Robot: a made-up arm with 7 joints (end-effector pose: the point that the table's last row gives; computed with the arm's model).
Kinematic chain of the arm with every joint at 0, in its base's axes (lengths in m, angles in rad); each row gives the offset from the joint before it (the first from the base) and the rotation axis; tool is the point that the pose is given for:
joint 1: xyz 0 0 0.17 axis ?
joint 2: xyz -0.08 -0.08 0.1 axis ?
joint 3: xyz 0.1 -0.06 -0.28 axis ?
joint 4: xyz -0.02 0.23 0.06 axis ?
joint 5: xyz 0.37 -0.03 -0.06 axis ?
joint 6: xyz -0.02 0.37 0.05 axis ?
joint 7: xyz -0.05 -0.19 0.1 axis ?
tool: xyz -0.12 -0.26 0
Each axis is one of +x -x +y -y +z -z.
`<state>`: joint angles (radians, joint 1 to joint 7).
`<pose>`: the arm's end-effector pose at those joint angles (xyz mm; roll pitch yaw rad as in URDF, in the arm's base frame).
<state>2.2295 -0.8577 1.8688 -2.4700 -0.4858 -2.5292 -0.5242</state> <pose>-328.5 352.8 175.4 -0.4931 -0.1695 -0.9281</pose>
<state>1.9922 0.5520 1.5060 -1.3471 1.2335 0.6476 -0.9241</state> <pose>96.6 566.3 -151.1 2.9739 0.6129 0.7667</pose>
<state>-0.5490 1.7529 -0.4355 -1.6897 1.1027 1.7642 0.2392</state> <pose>-105.6 200.3 -601.2 1.3942 -0.0071 0.8911</pose>
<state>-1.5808 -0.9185 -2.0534 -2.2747 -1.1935 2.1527 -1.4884</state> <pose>14.8 -127.9 -250.8 2.9006 -0.1139 0.6461</pose>
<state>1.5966 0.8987 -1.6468 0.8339 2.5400 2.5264 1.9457</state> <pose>-300.0 478.8 584.6 2.8249 0.8648 0.7118</pose>
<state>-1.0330 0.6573 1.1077 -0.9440 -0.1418 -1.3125 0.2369</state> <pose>257.9 124.8 119.3 0.4373 -0.1131 -2.4285</pose>
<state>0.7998 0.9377 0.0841 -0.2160 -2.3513 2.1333 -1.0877</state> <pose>374.8 191.0 -390.7 -2.8359 -0.0461 -1.5500</pose>
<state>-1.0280 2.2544 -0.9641 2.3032 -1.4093 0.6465 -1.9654</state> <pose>-383.0 373.1 148.4 -2.2997 0.7084 2.2144</pose>
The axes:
joint 1: +x
joint 2: +y
joint 3: -z
joint 4: -x
joint 5: -x
joint 6: +z
joint 7: -x

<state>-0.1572 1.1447 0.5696 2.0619 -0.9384 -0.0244 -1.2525</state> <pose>-225.3 -144.5 -116.4 -0.8461 0.7172 -1.0643</pose>
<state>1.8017 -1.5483 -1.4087 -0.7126 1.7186 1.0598 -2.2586</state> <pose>405.3 36.8 359.5 1.1155 -0.6871 0.3431</pose>
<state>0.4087 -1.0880 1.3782 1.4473 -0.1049 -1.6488 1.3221</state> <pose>863.4 -286.7 587.3 -1.5471 -0.2369 -3.0743</pose>
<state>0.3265 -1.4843 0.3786 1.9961 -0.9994 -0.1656 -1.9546</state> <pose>422.4 -67.0 566.5 2.5566 -0.7772 -1.6573</pose>
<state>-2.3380 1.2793 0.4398 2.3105 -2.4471 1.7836 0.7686</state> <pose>393.8 -504.7 730.3 -2.5206 0.6126 -1.3351</pose>
